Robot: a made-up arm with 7 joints. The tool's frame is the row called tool. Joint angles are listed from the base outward.
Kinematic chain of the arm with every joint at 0, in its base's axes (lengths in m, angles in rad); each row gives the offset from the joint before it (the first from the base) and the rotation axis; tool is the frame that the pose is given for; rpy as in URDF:
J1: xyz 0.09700 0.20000 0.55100 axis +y
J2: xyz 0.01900 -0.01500 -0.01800 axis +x
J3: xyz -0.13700 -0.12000 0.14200 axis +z
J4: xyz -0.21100 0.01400 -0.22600 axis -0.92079 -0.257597 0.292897
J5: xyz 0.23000 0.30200 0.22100 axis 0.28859 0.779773 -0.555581
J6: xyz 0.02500 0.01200 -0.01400 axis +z
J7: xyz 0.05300 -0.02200 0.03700 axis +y
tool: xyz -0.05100 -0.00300 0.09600 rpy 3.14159 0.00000 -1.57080
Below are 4 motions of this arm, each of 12 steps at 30 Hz.
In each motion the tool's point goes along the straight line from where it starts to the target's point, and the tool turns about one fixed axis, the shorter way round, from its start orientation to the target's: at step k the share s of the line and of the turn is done. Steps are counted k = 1, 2, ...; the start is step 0. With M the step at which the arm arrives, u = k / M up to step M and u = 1 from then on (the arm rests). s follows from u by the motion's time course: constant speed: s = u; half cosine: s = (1 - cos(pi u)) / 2; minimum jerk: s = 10 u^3 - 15 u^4 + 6 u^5.
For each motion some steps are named. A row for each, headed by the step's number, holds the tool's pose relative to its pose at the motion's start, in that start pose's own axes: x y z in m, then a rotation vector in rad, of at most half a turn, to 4 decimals.
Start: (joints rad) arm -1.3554 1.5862 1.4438 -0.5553 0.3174 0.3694 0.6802
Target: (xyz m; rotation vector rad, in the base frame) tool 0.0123 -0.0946 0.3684 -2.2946 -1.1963 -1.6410
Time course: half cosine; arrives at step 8
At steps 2, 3, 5, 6, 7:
2: -0.0061 0.0023 0.0080 -0.0159 0.0305 -0.0022
3: -0.0128 0.0048 0.0168 -0.0336 0.0643 -0.0045
5: -0.0286 0.0107 0.0376 -0.0752 0.1440 -0.0102
6: -0.0353 0.0132 0.0464 -0.0929 0.1778 -0.0125
7: -0.0398 0.0149 0.0523 -0.1047 0.2003 -0.0141

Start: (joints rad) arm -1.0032 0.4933 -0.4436 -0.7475 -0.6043 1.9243 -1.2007
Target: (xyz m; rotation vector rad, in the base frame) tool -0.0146 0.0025 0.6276 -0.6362 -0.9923 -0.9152
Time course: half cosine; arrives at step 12
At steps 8, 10, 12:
8: -0.0426 -0.0191 0.0523 0.1284 -0.0112 0.0398
10: -0.0530 -0.0238 0.0651 0.1597 -0.0139 0.0495
12: -0.0568 -0.0255 0.0698 0.1712 -0.0149 0.0531

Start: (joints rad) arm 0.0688 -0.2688 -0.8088 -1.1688 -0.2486 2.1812 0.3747
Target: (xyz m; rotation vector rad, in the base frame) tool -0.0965 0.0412 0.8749 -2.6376 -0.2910 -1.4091
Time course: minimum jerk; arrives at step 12
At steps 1, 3, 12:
1: -0.0007 -0.0003 -0.0001 0.0014 0.0022 -0.0035
3: -0.0152 -0.0058 -0.0017 0.0288 0.0439 -0.0704
12: -0.1469 -0.0563 -0.0161 0.2785 0.4240 -0.6796

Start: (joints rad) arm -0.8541 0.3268 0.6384 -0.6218 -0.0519 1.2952 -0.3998
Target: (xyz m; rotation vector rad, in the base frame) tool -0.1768 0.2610 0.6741 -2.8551 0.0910 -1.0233
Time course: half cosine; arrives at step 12
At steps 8, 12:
8: -0.0066 -0.0830 0.1117 -0.7891 0.2162 0.2620
12: -0.0088 -0.1106 0.1490 -1.0521 0.2882 0.3494

